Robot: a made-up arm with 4 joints. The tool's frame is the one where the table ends. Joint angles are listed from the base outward.
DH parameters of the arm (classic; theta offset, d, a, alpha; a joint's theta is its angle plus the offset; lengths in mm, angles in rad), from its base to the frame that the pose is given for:
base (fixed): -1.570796 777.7 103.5 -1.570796
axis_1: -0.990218 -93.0 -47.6 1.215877
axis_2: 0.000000 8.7 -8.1 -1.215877
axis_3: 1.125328 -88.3 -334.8 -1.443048
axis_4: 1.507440 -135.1 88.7 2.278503
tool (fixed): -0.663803 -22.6 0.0 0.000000
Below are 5 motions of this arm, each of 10 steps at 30 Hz.
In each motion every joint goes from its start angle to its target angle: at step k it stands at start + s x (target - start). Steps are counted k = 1, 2, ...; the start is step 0. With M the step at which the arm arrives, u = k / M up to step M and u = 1 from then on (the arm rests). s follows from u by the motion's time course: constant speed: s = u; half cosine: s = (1 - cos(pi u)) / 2; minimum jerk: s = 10 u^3 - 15 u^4 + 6 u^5.
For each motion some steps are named. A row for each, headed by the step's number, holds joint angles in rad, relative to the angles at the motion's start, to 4 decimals.
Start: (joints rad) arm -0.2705 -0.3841 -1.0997 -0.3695
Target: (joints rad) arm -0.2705 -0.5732 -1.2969 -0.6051
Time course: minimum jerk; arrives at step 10
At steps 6, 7, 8, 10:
6: 0.0000 -0.1291 -0.1346 -0.1608
7: 0.0000 -0.1583 -0.1650 -0.1972
8: 0.0000 -0.1781 -0.1858 -0.2220
10: 0.0000 -0.1891 -0.1972 -0.2356

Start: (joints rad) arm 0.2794 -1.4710 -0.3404 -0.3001
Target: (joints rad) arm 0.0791 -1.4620 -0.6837 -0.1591
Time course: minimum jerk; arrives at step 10
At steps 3, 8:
3: -0.0327 0.0015 -0.0560 0.0230
8: -0.1887 0.0085 -0.3234 0.1328

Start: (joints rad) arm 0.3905 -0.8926 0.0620 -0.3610
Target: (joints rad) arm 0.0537 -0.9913 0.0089 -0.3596
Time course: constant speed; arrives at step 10
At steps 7, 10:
7: -0.2358 -0.0691 -0.0372 0.0010
10: -0.3368 -0.0987 -0.0531 0.0014

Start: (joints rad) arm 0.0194 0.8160 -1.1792 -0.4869
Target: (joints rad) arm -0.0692 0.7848 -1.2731 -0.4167
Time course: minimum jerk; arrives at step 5
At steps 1, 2, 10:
1: -0.0051 -0.0018 -0.0054 0.0041
2: -0.0281 -0.0099 -0.0298 0.0223
10: -0.0886 -0.0312 -0.0939 0.0702

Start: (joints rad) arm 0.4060 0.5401 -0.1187 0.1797
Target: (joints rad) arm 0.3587 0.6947 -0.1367 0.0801
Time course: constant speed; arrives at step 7
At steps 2, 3, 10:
2: -0.0135 0.0442 -0.0051 -0.0285
3: -0.0203 0.0663 -0.0077 -0.0427
10: -0.0473 0.1546 -0.0180 -0.0996

